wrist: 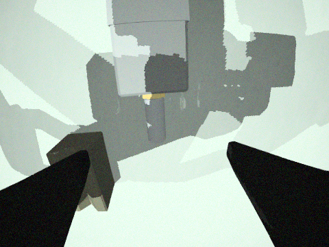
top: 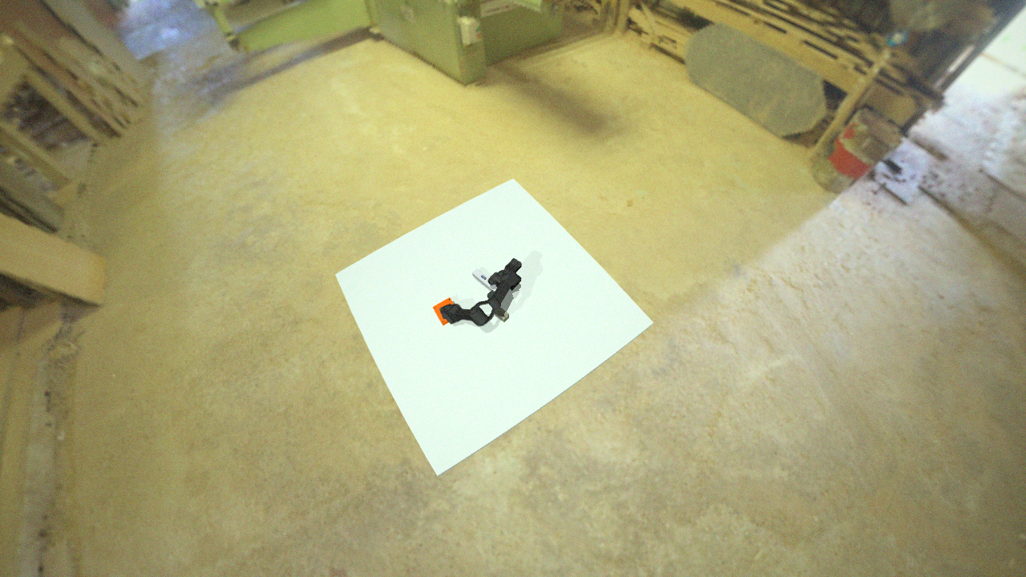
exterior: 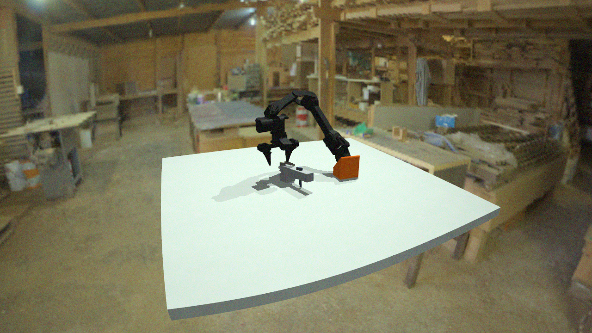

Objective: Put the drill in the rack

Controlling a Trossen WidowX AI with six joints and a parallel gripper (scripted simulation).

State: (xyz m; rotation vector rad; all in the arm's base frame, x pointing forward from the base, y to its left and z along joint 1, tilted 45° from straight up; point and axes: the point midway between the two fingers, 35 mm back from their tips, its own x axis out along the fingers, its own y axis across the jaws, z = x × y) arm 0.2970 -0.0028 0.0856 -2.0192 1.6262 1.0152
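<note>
Right now my gripper tip is 6 cm to the right of the drill, 2 cm past it and 1 cm above it. From my gripper tip the other things lie so: grey block: 12 cm to the left, 4 cm behind, 1 cm below; then dark blue key: 14 cm to the left, 5 cm behind, 1 cm below; then tan stepped rack: 7 cm to the right, 6 cm behind, 4 cm below.
</note>
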